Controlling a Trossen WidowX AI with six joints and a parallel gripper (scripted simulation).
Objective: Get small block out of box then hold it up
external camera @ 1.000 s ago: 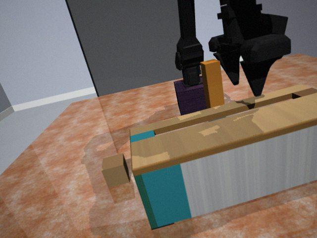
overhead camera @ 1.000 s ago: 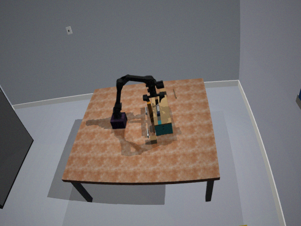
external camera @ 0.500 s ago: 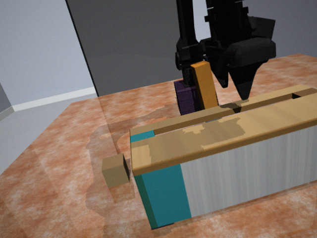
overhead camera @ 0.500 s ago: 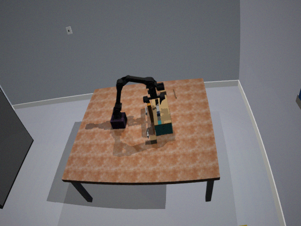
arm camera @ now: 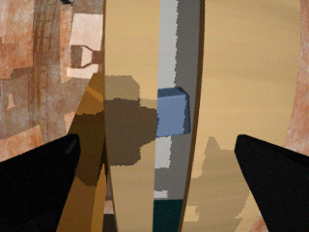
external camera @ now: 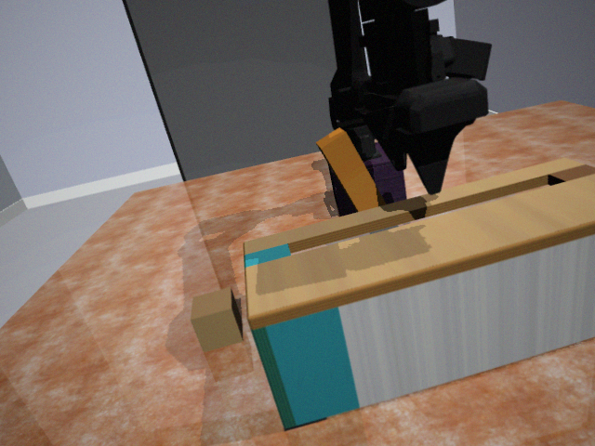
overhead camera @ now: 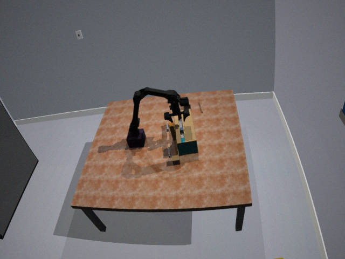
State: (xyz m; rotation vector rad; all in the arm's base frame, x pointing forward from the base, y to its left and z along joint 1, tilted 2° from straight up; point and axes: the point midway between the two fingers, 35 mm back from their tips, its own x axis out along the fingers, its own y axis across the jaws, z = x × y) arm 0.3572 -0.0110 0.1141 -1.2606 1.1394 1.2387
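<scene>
The box lies 100 mm below my gripper tip. From my gripper tip the other things lie so: light-blue block 70 mm below, 10 mm to the right, 10 mm ahead.
</scene>
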